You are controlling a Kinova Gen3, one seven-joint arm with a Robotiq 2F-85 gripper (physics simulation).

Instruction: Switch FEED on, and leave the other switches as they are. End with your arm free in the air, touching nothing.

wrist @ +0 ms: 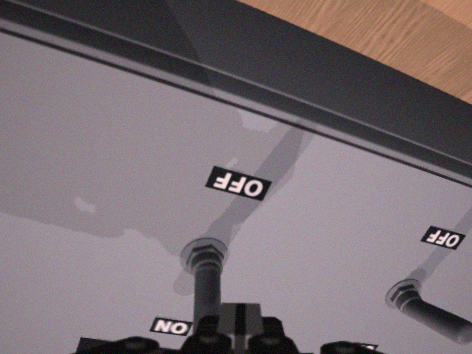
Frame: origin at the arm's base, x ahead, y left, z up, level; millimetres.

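Seen in the pictures: gripper, fingertip midpoint: [240, 329].
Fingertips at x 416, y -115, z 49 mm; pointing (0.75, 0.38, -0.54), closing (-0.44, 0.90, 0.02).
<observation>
Pixels of each thing's top centre, then the offset from my fingertips to it. "*": a spot on its surface instead. Level surfaces: height alone.
- dark toggle lever, surface spot: [206, 292] * 20 mm down, 22 mm ahead, 5 mm right
- black name plate, surface spot: [92, 344] * 7 mm down, 89 mm ahead, 37 mm right
- second toggle lever, surface spot: [435, 315] * 20 mm down, 9 mm ahead, 113 mm left
- wooden table, its level: 136 mm down
A dark toggle lever [206, 292] stands on the grey panel left of the middle, with an OFF label [238, 183] above its base and an ON label [171, 326] below left. It points down the view, towards the ON side; its tip is hidden behind my gripper. Part of a black name plate [92, 344] shows at the bottom left, but its word, and so FEED, cannot be read. My gripper [240, 329] is shut and empty, in front of the lever's lower end. Whether it touches the lever cannot be told.
A second toggle lever [435, 315] points down right at the right edge, with its own OFF label [443, 238] above. The panel's dark raised edge [320, 85] runs across the top, with the wooden table [400, 40] beyond it.
</observation>
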